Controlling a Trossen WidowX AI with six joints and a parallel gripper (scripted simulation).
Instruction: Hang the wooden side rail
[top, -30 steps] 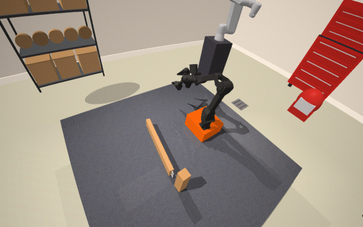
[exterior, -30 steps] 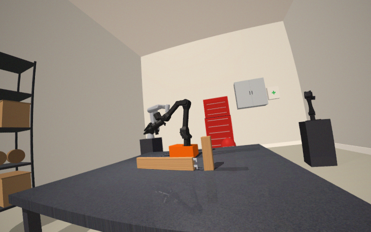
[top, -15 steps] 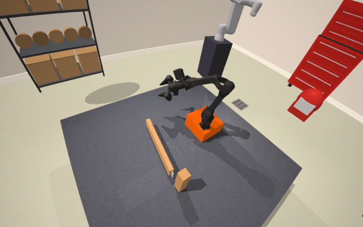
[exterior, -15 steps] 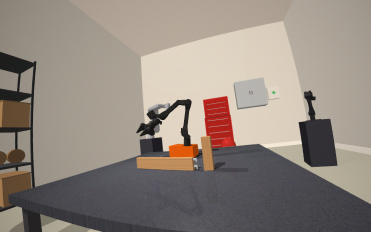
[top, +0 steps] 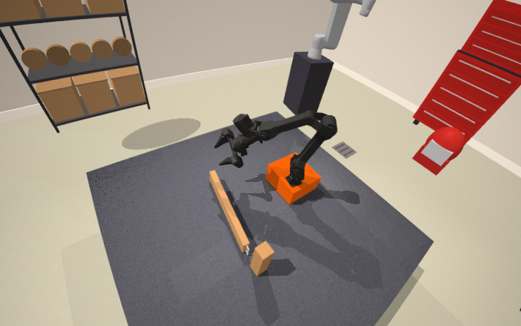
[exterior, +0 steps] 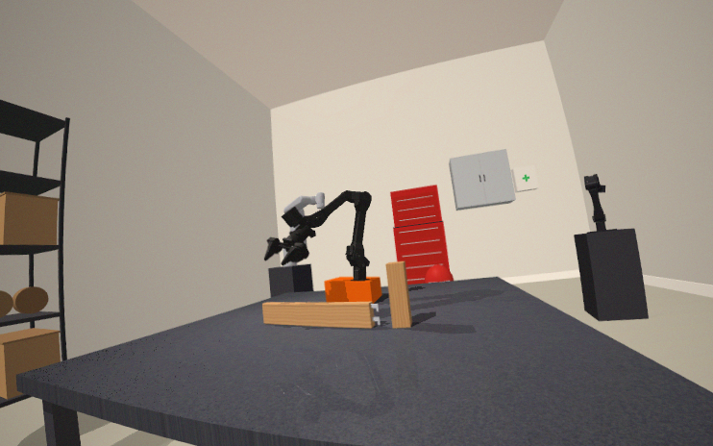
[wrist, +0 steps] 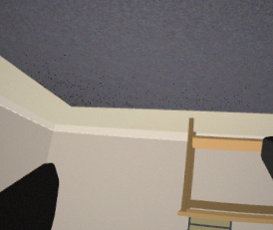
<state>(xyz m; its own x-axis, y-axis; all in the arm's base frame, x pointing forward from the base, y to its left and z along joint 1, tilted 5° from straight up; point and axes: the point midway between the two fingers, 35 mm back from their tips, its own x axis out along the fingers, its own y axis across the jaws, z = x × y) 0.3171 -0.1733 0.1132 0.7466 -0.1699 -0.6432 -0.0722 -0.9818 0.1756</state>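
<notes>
Right now my gripper tip is 450 mm to the right of the upright headboard post, 130 mm above it and 20 mm past it.
</notes>
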